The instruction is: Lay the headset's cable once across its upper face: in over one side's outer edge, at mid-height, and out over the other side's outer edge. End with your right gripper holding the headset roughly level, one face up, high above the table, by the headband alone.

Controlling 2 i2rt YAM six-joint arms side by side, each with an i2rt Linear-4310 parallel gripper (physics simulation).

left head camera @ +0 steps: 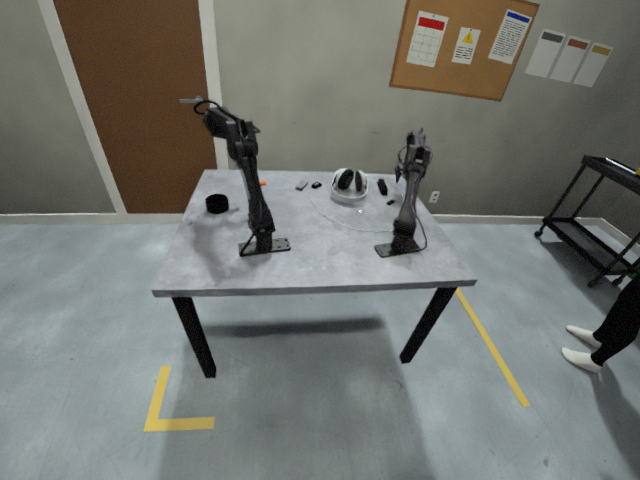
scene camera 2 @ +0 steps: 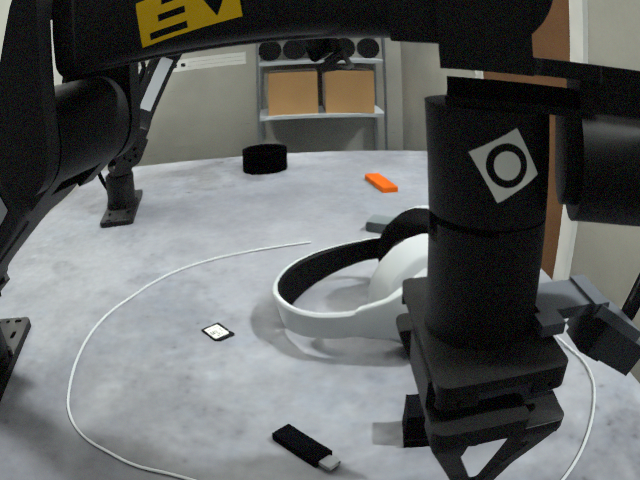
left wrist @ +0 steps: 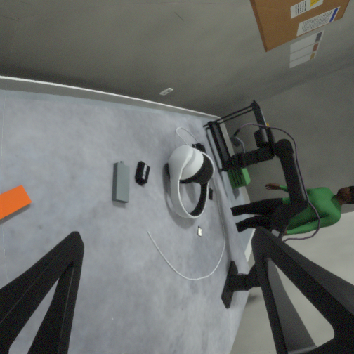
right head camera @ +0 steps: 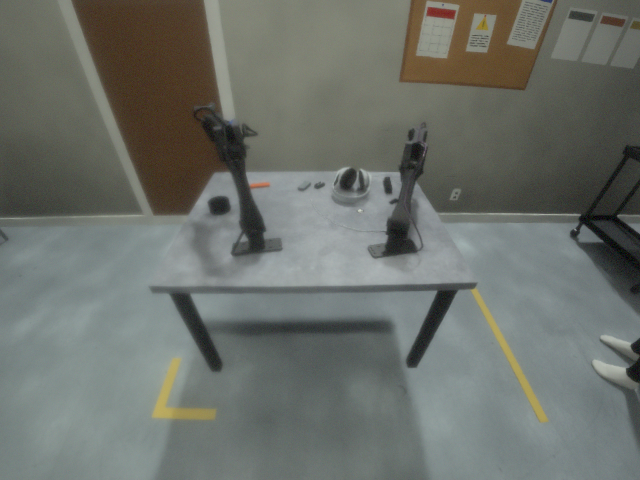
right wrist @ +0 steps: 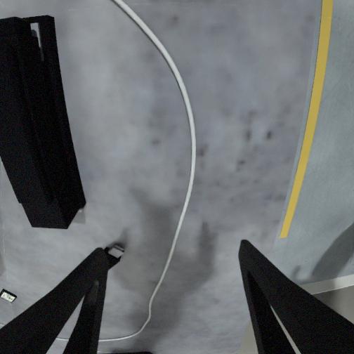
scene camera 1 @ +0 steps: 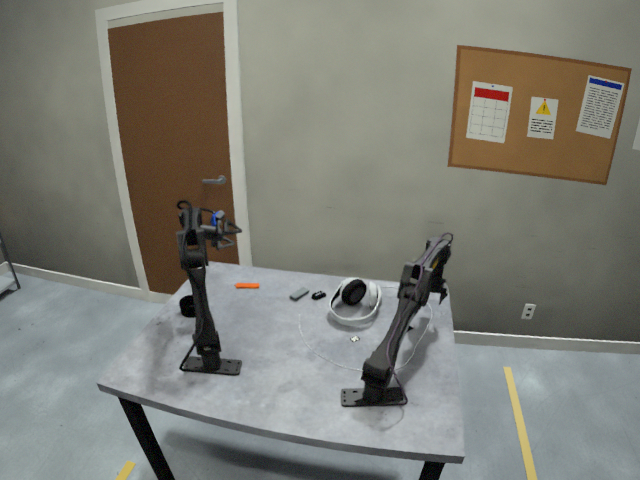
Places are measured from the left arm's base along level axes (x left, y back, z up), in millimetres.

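Pixels of known places: left gripper, fingertip midpoint: (scene camera 2: 345, 51) (right head camera: 253, 140) (scene camera 1: 238, 237); right gripper, fingertip midpoint: (left head camera: 402, 183) (scene camera 2: 456, 452) (scene camera 1: 430, 303); left arm's base, link origin: (left head camera: 264, 247) (scene camera 2: 123, 209) (right head camera: 257, 247) (scene camera 1: 212, 366); right arm's base, link origin: (left head camera: 397, 249) (right head camera: 392, 249) (scene camera 1: 373, 398).
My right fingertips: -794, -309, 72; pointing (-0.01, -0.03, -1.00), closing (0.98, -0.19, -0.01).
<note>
Ahead of a thing's pixels: the offset from my right fingertips to its top centre, as dx, dy, dz.
The white headset (left head camera: 349, 196) (right head camera: 351, 195) (scene camera 1: 356, 320) (scene camera 2: 330, 321) (left wrist: 184, 161) lies on the table at the back, its headband toward the arm bases. Its thin white cable (scene camera 1: 320, 357) (scene camera 2: 67, 392) (left wrist: 192, 279) (right wrist: 193, 145) lies on the table in a wide loop around the right and front of the headset, with the loose end at front left. My right gripper (right wrist: 171, 251) is open and empty, pointing down above the table to the right of the headset. It hides part of the headset in scene camera 2. My left gripper (left wrist: 169, 237) (scene camera 1: 236, 236) is open and empty, high over the table's left part.
A black stapler {+76, -72, -31} (left head camera: 382, 187) (right wrist: 40, 125) and a USB stick {+98, +76, -63} (scene camera 2: 299, 444) (right wrist: 115, 254) lie right of the headset. A memory card {+301, +131, -69} (scene camera 1: 354, 338) lies in front. A grey block {+524, -157, -56} (scene camera 1: 299, 294), small black item {+447, -146, -56} (scene camera 1: 318, 295), orange block {+771, -211, -61} (scene camera 1: 247, 285) and black cylinder {+966, -9, -23} (left head camera: 217, 203) are farther left.
</note>
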